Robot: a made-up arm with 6 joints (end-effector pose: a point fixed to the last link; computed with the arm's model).
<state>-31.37 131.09 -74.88 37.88 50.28 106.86</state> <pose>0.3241 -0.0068 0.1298 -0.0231 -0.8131 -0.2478 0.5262</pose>
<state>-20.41 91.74 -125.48 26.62 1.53 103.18</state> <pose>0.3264 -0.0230 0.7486 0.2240 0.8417 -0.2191 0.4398</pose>
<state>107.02 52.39 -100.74 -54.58 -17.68 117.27</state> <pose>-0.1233 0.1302 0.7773 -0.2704 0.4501 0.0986 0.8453</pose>
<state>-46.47 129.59 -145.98 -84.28 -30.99 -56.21</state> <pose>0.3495 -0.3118 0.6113 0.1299 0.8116 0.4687 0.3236</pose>
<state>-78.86 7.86 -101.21 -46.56 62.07 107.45</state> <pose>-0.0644 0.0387 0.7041 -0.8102 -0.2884 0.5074 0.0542</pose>
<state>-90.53 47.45 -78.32 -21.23 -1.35 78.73</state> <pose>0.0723 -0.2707 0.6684 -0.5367 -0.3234 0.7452 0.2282</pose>
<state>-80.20 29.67 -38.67 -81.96 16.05 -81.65</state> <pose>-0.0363 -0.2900 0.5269 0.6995 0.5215 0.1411 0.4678</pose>
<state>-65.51 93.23 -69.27 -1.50 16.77 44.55</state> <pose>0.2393 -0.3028 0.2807 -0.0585 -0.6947 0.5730 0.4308</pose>
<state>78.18 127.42 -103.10 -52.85 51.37 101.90</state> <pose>0.1342 0.3695 0.2402 -0.5019 0.3496 -0.7817 0.1218</pose>
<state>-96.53 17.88 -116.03 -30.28 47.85 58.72</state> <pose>0.0119 0.0549 0.7458 -0.6526 -0.0272 0.6705 0.3517</pose>
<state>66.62 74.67 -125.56 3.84 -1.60 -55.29</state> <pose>0.0436 0.2476 0.7796 0.3535 0.0442 -0.8102 0.4654</pose>
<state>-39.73 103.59 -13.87 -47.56 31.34 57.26</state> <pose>-0.0196 -0.0105 0.0818 0.6514 -0.4357 0.3488 0.5139</pose>
